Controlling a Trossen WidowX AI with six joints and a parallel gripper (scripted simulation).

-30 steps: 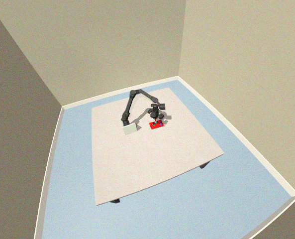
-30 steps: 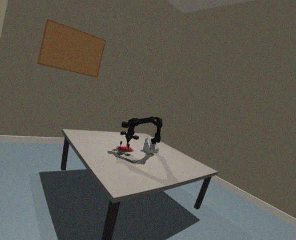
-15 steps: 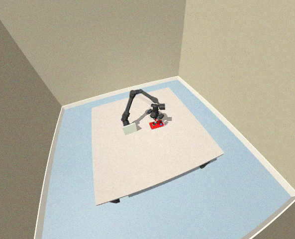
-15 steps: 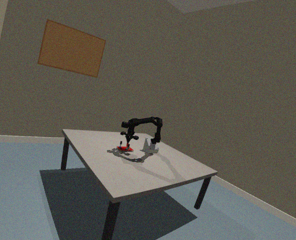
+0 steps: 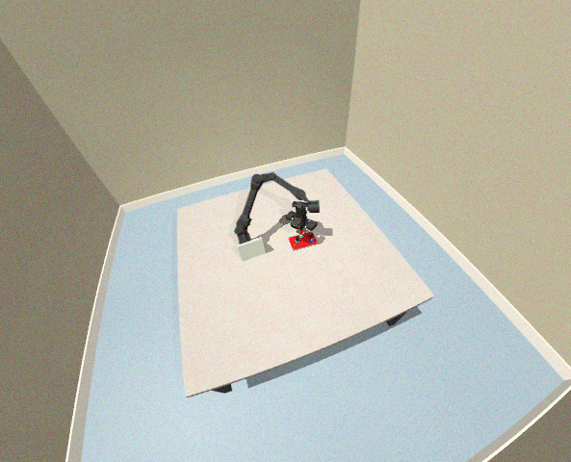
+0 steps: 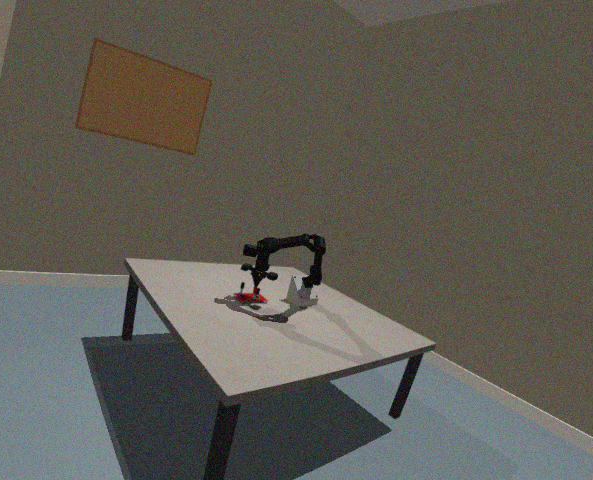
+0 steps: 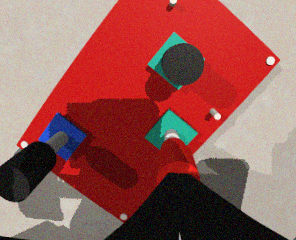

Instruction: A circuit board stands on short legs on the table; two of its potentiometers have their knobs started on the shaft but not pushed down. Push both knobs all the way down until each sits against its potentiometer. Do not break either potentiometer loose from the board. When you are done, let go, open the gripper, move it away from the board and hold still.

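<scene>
Now: gripper tip 20 mm above the red knob. The rest, counted from my gripper tip: teal potentiometer: 40 mm behind, 20 mm to the right, 40 mm below.
</scene>
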